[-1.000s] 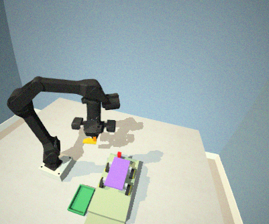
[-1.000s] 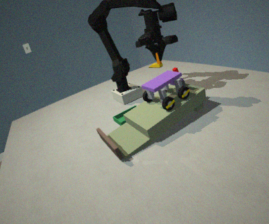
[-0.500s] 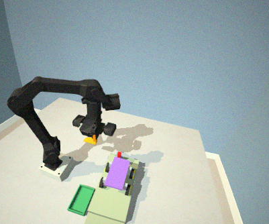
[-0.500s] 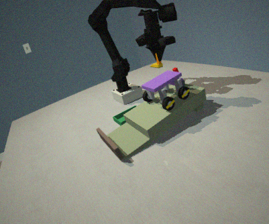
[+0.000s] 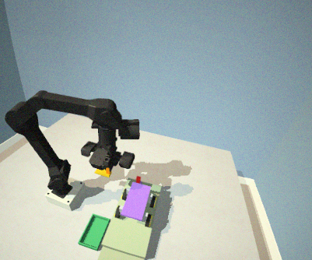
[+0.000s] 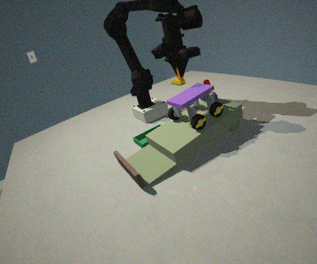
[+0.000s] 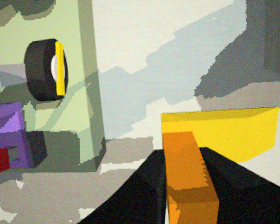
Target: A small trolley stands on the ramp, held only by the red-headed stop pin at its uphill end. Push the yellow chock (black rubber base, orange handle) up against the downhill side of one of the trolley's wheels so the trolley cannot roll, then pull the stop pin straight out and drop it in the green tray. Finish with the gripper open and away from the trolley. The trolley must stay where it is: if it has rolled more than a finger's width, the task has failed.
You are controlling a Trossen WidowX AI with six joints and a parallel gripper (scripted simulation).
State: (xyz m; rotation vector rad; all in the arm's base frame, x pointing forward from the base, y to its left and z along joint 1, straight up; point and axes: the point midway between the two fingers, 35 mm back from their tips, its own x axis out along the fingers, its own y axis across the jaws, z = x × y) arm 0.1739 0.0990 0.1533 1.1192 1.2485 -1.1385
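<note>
Right now my gripper tip is 120 mm short of the red-headed stop pin, 40 mm above it and 30 mm to the right of it. Round my gripper tip: trolley: 150 mm ahead, 60 mm below, 50 mm to the right; then pale green ramp: 150 mm ahead, 120 mm below, 60 mm to the right; then yellow chock: 20 mm behind, 10 mm below.
</note>
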